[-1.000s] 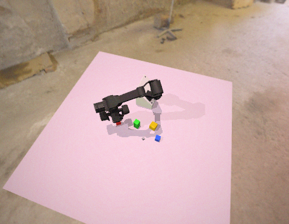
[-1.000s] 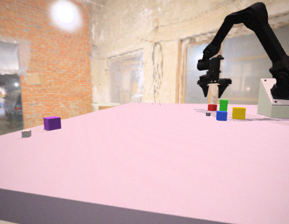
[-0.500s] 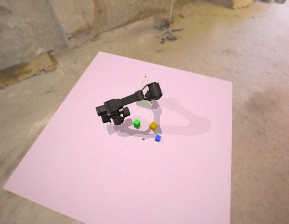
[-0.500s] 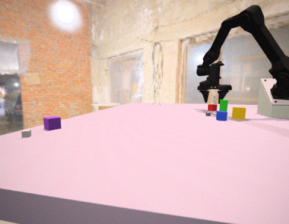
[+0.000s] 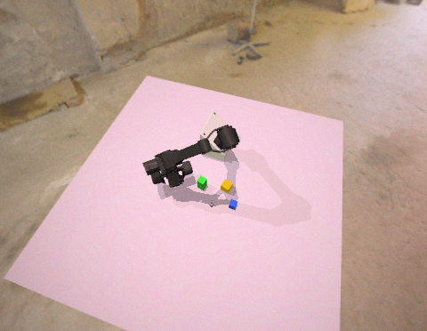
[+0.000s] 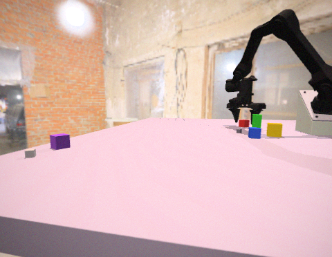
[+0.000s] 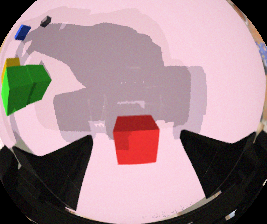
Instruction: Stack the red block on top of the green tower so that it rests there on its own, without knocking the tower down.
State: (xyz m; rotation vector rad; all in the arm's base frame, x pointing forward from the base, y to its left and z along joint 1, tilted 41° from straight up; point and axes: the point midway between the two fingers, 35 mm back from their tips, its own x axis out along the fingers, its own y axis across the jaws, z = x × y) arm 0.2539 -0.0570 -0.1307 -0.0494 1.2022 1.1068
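The red block is right at my gripper tip. From my gripper tip the other things lie so: blue block 1 cm behind, 31 cm to the left; then yellow block 8 cm behind, 25 cm to the left, 1 cm above; then small grey piece 3 cm ahead, 22 cm to the left, 1 cm below.
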